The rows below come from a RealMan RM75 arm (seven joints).
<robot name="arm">
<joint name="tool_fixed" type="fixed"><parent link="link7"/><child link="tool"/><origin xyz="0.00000 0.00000 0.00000" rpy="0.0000 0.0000 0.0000"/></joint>
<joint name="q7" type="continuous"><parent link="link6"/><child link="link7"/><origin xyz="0.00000 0.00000 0.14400" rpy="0.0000 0.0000 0.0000"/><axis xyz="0 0 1"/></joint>
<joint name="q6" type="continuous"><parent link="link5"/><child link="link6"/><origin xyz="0.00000 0.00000 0.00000" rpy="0.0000 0.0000 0.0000"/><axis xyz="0 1 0"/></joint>
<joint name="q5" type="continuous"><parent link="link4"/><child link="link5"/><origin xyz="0.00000 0.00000 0.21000" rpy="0.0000 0.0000 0.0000"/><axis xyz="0 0 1"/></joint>
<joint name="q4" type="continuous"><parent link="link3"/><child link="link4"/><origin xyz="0.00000 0.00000 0.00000" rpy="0.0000 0.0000 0.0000"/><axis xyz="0 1 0"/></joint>
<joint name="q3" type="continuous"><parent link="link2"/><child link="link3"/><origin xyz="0.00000 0.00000 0.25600" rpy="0.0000 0.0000 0.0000"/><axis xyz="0 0 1"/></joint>
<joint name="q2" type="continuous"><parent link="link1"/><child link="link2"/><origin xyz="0.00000 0.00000 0.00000" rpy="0.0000 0.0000 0.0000"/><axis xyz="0 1 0"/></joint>
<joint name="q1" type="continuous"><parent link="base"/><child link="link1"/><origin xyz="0.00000 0.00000 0.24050" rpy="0.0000 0.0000 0.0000"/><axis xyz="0 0 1"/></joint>
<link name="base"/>
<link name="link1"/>
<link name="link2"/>
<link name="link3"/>
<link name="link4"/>
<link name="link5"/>
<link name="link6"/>
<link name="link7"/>
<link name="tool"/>
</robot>
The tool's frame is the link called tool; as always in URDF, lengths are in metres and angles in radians. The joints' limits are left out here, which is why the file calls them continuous.
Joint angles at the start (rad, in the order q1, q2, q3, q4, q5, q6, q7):
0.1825, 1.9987, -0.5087, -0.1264, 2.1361, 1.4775, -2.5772
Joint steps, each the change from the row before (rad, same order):
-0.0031, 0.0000, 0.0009, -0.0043, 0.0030, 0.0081, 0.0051
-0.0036, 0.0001, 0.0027, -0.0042, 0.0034, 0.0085, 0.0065
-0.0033, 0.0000, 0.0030, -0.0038, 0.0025, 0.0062, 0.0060
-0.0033, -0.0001, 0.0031, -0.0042, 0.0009, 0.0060, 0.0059
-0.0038, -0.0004, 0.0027, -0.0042, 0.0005, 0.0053, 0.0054
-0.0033, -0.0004, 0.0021, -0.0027, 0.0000, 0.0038, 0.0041
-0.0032, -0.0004, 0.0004, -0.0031, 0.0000, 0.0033, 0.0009
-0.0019, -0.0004, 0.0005, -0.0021, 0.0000, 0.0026, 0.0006
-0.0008, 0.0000, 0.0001, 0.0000, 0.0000, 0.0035, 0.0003
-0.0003, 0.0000, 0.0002, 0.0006, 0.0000, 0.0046, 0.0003
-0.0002, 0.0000, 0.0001, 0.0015, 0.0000, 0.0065, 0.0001
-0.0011, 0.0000, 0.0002, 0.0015, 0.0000, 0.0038, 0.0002
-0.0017, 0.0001, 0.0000, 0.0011, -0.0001, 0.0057, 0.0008
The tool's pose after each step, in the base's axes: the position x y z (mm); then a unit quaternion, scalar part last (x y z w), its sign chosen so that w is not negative. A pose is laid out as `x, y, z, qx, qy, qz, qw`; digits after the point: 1 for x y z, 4 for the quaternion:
403.1, 232.6, 77.4, -0.6399, 0.2519, 0.3568, 0.6322
402.9, 231.3, 79.5, -0.6370, 0.2502, 0.3607, 0.6337
403.0, 230.2, 81.3, -0.6343, 0.2492, 0.3636, 0.6351
403.1, 229.0, 83.1, -0.6322, 0.2480, 0.3663, 0.6361
403.3, 227.7, 84.8, -0.6305, 0.2469, 0.3682, 0.6371
403.7, 226.4, 86.0, -0.6293, 0.2465, 0.3694, 0.6378
403.9, 225.3, 87.0, -0.6291, 0.2450, 0.3694, 0.6386
404.0, 224.7, 87.8, -0.6289, 0.2437, 0.3695, 0.6392
403.7, 224.3, 88.0, -0.6288, 0.2428, 0.3705, 0.6390
403.2, 224.0, 88.1, -0.6288, 0.2415, 0.3721, 0.6386
402.4, 223.6, 88.1, -0.6287, 0.2399, 0.3743, 0.6380
402.2, 222.9, 87.9, -0.6284, 0.2396, 0.3754, 0.6378
401.9, 222.0, 87.9, -0.6282, 0.2389, 0.3771, 0.6373

